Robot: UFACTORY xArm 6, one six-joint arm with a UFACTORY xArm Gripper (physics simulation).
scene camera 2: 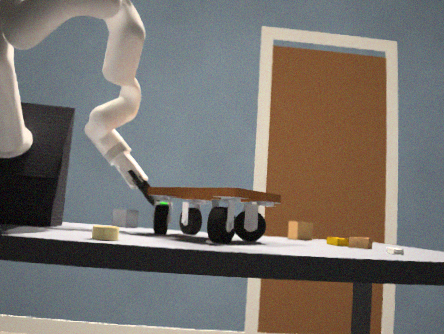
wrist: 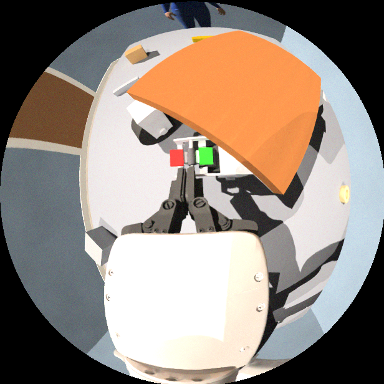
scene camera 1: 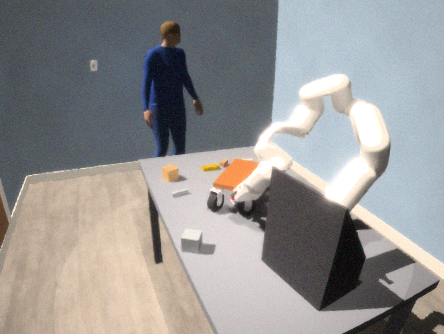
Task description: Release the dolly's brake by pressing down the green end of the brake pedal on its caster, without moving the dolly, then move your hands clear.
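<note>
The dolly's orange deck [scene camera 1: 235, 175] [scene camera 2: 215, 192] [wrist: 240, 95] stands on black-wheeled casters. The brake pedal's green end [scene camera 2: 164, 203] [wrist: 205, 156] shows beside the deck's edge in the wrist view, on the near caster [scene camera 2: 161, 219]. The pedal's red end [scene camera 1: 232, 199] [wrist: 177, 158] is on its left in the wrist view, with a dark pivot between the two ends. My gripper [scene camera 2: 152, 201] [wrist: 188, 177] is shut and empty. Its fingertips are at the caster, close beside the pedal, between and just below the two coloured ends in the wrist view. Whether they touch it cannot be told.
A black wedge-shaped block [scene camera 1: 305, 240] [scene camera 2: 37, 165] stands on the table [scene camera 1: 235, 280] near the arm's base. A grey cube [scene camera 1: 191, 240] [wrist: 101, 245], an orange cube [scene camera 1: 170, 173] [wrist: 136, 54] and a yellow block [scene camera 1: 210, 167] lie around the dolly. A person [scene camera 1: 167, 85] stands beyond the table.
</note>
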